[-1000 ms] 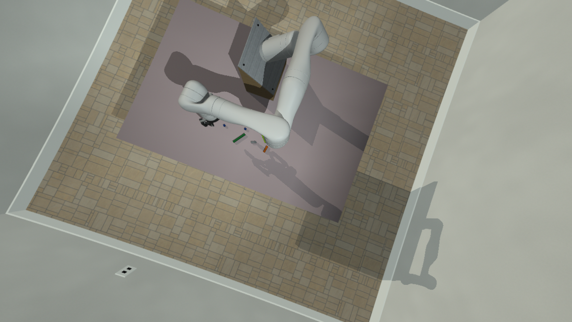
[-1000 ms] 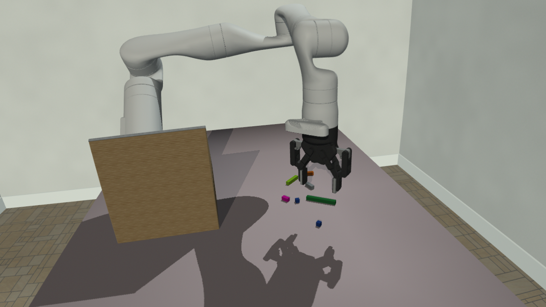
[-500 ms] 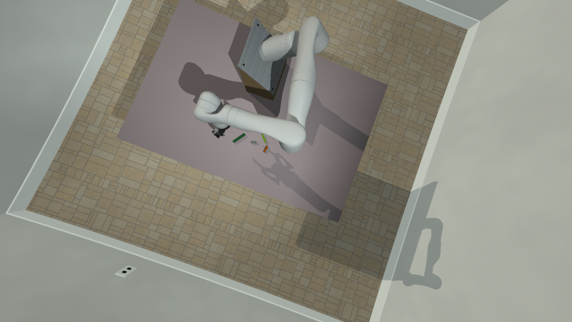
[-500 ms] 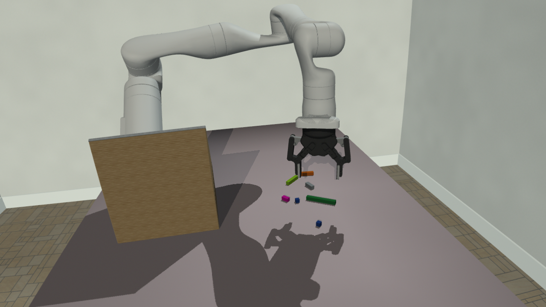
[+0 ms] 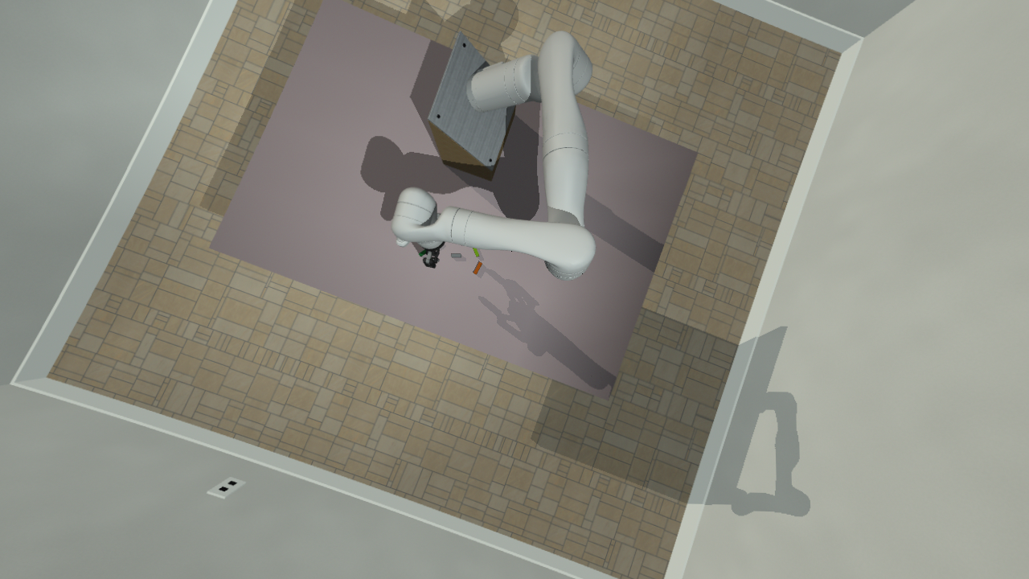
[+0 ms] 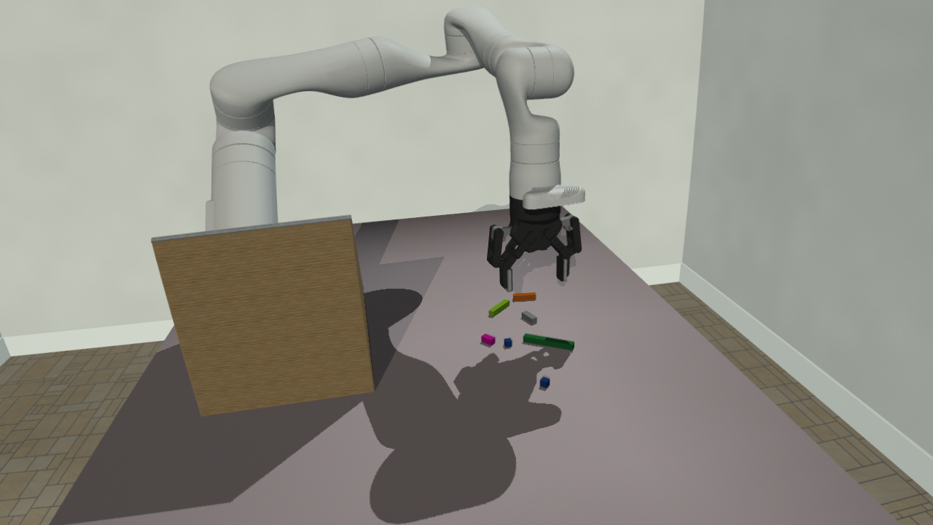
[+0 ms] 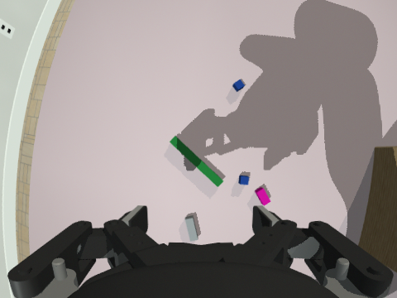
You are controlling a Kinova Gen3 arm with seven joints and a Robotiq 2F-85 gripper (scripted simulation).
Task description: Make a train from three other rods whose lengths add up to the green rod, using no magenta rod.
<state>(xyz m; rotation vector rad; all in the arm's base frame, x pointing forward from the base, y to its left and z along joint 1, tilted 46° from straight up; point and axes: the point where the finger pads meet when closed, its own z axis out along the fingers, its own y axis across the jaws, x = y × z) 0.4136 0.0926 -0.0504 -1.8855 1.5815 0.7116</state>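
Right now my hand is 4 cm to the right of the grey rod and 9 cm above it. The rest, counted from my hand: magenta rod (8 cm behind, 1 cm to the right, 9 cm below); then green rod (1 cm ahead, 4 cm to the right, 9 cm below); then lime rod (4 cm behind, 9 cm to the left, 9 cm below).
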